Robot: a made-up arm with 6 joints. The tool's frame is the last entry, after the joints. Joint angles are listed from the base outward. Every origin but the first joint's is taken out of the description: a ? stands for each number. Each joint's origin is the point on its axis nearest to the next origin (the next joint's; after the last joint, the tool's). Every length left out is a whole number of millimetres.
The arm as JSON. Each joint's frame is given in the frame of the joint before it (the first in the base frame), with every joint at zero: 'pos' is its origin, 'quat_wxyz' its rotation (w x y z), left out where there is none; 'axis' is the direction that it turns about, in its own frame. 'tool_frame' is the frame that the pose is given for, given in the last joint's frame.
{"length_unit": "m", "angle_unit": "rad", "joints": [
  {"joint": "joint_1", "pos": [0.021, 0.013, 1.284], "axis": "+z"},
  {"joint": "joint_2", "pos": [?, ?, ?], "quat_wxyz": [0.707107, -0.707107, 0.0, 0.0], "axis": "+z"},
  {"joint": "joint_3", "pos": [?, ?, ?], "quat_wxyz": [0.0, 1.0, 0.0, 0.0], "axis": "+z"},
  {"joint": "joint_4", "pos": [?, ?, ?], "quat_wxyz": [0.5, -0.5, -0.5, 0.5], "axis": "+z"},
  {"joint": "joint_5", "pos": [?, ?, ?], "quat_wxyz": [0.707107, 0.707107, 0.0, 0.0], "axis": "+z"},
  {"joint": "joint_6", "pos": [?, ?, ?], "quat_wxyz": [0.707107, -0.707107, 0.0, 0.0], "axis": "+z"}
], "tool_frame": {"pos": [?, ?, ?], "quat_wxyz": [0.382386, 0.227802, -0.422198, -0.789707]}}
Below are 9 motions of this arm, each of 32 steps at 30 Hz.
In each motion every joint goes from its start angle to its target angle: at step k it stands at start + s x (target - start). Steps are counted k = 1, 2, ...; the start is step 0. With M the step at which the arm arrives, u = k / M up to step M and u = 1 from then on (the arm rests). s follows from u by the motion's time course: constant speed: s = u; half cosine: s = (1 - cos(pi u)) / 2; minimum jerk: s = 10 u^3 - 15 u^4 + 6 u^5.
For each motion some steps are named. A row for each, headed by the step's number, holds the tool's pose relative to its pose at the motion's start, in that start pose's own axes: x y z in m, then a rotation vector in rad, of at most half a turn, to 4 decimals.
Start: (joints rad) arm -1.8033 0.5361 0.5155 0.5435 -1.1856 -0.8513
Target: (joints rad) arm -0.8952 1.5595 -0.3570 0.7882 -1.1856 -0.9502
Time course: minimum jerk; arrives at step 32
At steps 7, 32:
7: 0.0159 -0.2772 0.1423 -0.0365 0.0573 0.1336
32: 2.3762 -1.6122 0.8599 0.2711 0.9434 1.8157

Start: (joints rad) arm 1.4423 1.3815 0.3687 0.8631 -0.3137 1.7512
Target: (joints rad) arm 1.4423 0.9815 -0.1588 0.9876 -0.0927 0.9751
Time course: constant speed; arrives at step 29
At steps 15, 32:
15: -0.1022 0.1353 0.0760 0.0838 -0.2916 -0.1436
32: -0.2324 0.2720 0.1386 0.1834 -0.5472 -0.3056

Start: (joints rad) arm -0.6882 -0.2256 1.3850 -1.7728 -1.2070 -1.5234
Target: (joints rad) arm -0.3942 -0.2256 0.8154 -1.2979 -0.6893 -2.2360
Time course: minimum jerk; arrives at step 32
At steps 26, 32:
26: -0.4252 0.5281 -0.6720 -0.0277 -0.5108 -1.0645
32: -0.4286 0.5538 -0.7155 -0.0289 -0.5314 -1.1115

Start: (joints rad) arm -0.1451 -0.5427 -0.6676 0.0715 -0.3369 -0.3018
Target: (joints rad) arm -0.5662 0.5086 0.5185 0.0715 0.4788 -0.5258
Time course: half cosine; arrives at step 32
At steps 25, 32:
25: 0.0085 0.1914 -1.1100 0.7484 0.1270 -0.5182
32: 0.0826 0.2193 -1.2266 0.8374 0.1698 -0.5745

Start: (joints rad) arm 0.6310 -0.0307 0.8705 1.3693 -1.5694 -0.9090
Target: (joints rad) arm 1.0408 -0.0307 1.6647 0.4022 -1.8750 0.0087
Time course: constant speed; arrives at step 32
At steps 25, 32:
25: 0.2810 0.6993 -0.4905 -0.9241 0.5536 -0.3718
32: 0.4499 0.8048 -0.6670 -1.0657 0.8169 -0.6138

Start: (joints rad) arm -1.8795 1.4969 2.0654 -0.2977 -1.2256 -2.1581
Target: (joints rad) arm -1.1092 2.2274 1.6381 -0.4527 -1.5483 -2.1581
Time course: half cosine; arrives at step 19
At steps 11, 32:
11: 1.2679 -0.2332 -1.5270 0.8853 -0.1420 0.5808
32: 1.8323 0.3646 -2.3957 1.4709 -0.0565 0.8191

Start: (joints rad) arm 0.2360 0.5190 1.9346 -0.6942 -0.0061 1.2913
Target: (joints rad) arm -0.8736 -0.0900 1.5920 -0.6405 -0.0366 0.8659
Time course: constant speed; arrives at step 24
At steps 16, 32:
16: 0.0067 0.3470 -0.5568 0.1322 0.4079 0.2859
32: -0.2853 0.4452 -0.6519 0.1694 0.6426 0.3883

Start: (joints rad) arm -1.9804 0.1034 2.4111 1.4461 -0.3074 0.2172
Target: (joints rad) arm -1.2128 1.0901 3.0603 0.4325 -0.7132 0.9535
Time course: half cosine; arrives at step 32
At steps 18, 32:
18: -0.4837 0.0502 0.7644 -0.6187 -0.2102 -0.5307
32: -0.7658 0.4453 0.9667 -0.8410 -0.3191 -1.0629

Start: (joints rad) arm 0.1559 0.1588 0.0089 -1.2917 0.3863 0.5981
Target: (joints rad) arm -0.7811 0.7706 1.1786 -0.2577 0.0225 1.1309
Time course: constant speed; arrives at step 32
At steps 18, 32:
18: -0.1777 0.3061 -1.1491 0.4075 0.7703 0.3871
32: -0.1888 1.0305 -1.7863 0.7014 1.1908 1.0975

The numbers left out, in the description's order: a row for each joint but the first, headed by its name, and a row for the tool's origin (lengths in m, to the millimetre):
joint_2: 0.07 0.009 0.0
joint_3: -0.019 -0.899 0.0
joint_4: 1.682 0.085 0.0
joint_5: -0.029 0.019 0.0
joint_6: -0.012 -0.16 0.0
tool: 0.013 -0.005 0.0

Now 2 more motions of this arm.
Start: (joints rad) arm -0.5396 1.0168 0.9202 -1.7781 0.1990 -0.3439
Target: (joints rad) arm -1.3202 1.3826 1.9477 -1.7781 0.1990 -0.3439
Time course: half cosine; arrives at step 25
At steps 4, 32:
4: -0.1381 -0.0321 -0.0091 -0.0187 0.0198 -0.0571
32: -2.0457 0.5104 0.3099 -0.3232 0.5315 -0.7985

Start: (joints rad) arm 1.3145 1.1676 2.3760 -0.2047 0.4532 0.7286
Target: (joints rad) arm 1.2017 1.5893 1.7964 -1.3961 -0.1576 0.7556
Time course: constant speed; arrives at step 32
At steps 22, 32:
22: 0.3382 0.3884 1.4060 -0.9668 -0.8235 0.1134
32: 0.4805 0.8492 1.8929 -1.2318 -1.2776 0.2375

